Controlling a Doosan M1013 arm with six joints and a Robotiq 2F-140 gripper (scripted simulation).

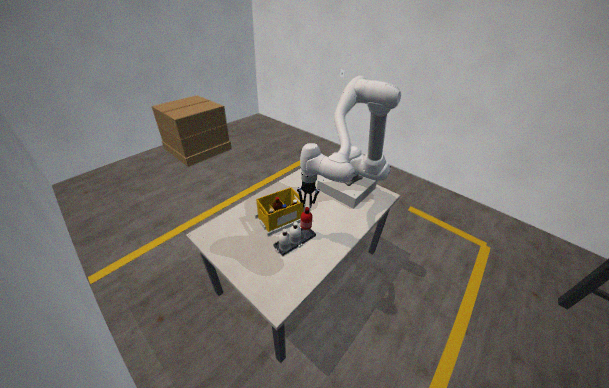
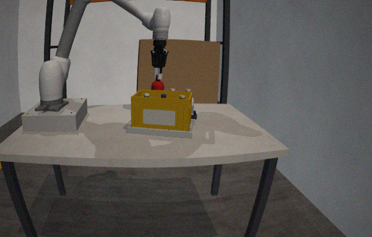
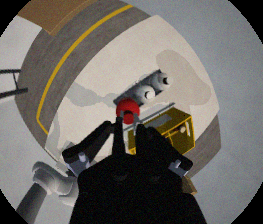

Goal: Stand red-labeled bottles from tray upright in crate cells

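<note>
Right now the red-labeled bottle is 90 mm below my hand. From my hand the other things lie so: crate 40 mm ahead, 230 mm to the right, 170 mm below.
</note>
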